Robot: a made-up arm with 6 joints. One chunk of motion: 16 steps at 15 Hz.
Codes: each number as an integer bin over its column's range. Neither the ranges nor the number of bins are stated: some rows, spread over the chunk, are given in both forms.
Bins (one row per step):
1: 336 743 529 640 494 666
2: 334 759 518 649 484 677
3: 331 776 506 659 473 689
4: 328 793 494 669 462 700
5: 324 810 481 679 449 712
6: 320 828 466 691 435 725
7: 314 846 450 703 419 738
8: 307 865 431 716 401 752
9: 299 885 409 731 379 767
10: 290 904 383 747 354 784
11: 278 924 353 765 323 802
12: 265 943 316 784 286 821
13: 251 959 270 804 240 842
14: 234 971 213 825 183 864
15: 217 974 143 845 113 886
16: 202 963 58 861 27 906
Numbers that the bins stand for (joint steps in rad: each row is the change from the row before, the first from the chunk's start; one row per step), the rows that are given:
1: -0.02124 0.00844 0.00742 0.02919 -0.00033 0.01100
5: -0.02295 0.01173 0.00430 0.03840 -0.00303 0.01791
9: -0.02650 0.01541 -0.00039 0.05069 -0.00724 0.02617
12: -0.03133 0.01825 -0.00644 0.06321 -0.01282 0.03427
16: -0.04029 0.01923 -0.02323 0.08140 -0.02838 0.04704
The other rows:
2: -0.02152 0.00923 0.00670 0.03132 -0.00093 0.01265
3: -0.02195 0.01006 0.00592 0.03368 -0.00159 0.01445
4: -0.02238 0.01090 0.00514 0.03604 -0.00225 0.01611
6: -0.02351 0.01261 0.00332 0.04124 -0.00387 0.01986
7: -0.02437 0.01350 0.00228 0.04407 -0.00483 0.02181
8: -0.02536 0.01443 0.00104 0.04715 -0.00592 0.02391
10: -0.02778 0.01634 -0.00208 0.05447 -0.00874 0.02872
11: -0.02948 0.01732 -0.00403 0.05872 -0.01060 0.03142
13: -0.03332 0.01904 -0.00943 0.06793 -0.01559 0.03743
14: -0.03574 0.01963 -0.01314 0.07289 -0.01901 0.04073
15: -0.03816 0.01977 -0.01770 0.07762 -0.02321 0.04403

